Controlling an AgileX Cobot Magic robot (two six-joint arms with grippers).
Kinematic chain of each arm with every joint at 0, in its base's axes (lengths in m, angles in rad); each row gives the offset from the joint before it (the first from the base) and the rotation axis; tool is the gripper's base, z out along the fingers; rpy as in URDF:
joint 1: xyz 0 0 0.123 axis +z
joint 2: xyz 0 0 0 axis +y
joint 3: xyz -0.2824 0 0.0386 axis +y
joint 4: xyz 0.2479 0 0.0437 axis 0.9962 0 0.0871
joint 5: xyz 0 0 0 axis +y
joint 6: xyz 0.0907 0 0.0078 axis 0.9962 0 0.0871
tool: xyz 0 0 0 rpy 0 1.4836 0
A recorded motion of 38 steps. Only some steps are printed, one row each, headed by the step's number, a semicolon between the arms.
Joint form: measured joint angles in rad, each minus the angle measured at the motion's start. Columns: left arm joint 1, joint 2, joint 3, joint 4, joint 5, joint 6; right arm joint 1, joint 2, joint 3, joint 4, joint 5, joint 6.
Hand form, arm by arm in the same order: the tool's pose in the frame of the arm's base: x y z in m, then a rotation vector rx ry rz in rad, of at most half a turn. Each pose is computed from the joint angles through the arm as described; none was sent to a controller.
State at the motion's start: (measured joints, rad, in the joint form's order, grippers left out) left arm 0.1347 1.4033 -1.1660 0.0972 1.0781 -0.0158; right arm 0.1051 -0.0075 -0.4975 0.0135 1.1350 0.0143
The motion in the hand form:
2: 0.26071 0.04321 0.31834 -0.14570 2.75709 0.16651; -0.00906 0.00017 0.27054 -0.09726 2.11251 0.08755
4: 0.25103 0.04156 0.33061 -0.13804 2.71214 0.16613; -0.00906 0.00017 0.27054 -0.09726 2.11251 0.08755
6: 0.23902 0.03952 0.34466 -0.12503 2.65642 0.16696; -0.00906 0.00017 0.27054 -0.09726 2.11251 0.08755
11: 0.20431 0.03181 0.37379 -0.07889 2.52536 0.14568; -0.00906 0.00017 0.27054 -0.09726 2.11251 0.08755
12: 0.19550 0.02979 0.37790 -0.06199 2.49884 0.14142; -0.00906 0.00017 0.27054 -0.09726 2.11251 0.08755
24: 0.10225 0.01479 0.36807 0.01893 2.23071 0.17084; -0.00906 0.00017 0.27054 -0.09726 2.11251 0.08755
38: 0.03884 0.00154 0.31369 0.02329 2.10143 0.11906; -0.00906 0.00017 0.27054 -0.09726 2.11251 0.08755
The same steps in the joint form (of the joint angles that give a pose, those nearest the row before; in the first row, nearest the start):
2: 0.0000 -0.0438 0.0000 0.0000 0.0031 0.0158; -0.0001 0.0000 0.0000 0.0001 0.0000 -0.0001
4: 0.0000 -0.0916 0.0000 -0.0042 0.0052 0.0231; -0.0001 0.0000 0.0000 0.0001 0.0000 -0.0001
6: 0.0000 -0.1483 0.0000 -0.0094 0.0053 0.0345; -0.0001 0.0000 0.0000 0.0001 0.0000 -0.0001
11: 0.0000 -0.2957 0.0126 -0.0464 0.0064 0.0787; -0.0001 0.0000 0.0000 0.0001 0.0000 -0.0001
12: 0.0000 -0.3312 0.0232 -0.0566 0.0043 0.0938; -0.0001 0.0000 0.0000 0.0001 0.0000 -0.0001
24: 0.0001 -0.7492 0.2859 -0.0850 -0.1102 0.1656; -0.0001 0.0000 0.0000 0.0001 0.0000 -0.0001
38: -0.0001 -1.1212 0.5569 -0.1472 -0.1343 0.1787; -0.0001 0.0000 0.0000 0.0001 0.0000 -0.0001

